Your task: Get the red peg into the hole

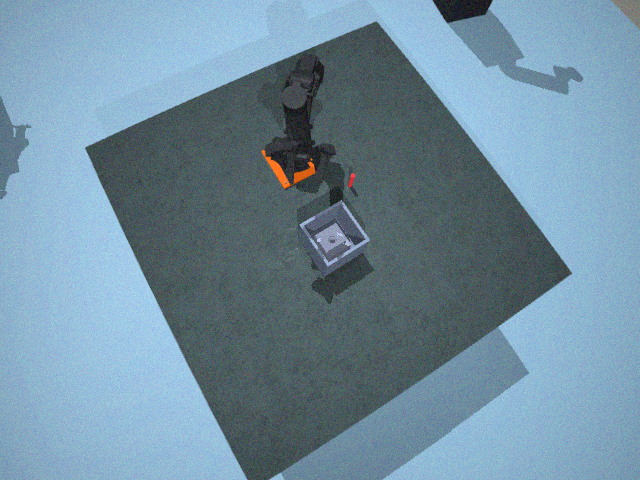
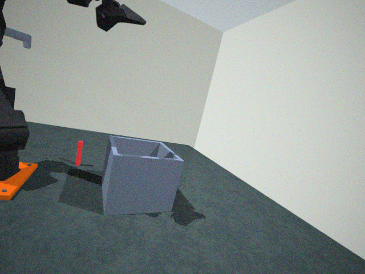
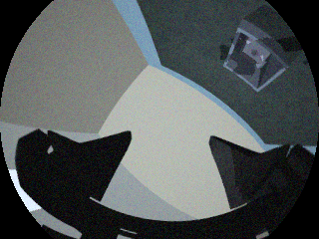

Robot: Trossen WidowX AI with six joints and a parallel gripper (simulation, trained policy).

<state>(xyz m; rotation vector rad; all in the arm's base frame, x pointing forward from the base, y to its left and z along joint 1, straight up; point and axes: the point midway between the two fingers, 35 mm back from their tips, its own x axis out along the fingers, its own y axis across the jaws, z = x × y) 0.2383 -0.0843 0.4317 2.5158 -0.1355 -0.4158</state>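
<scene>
Right now my gripper tip is 130 mm past the red peg, 240 mm to the right of it and 390 mm above it. From my gripper tip the other things lie so: grey plate 50 mm ahead, 90 mm to the left, 390 mm below.
</scene>
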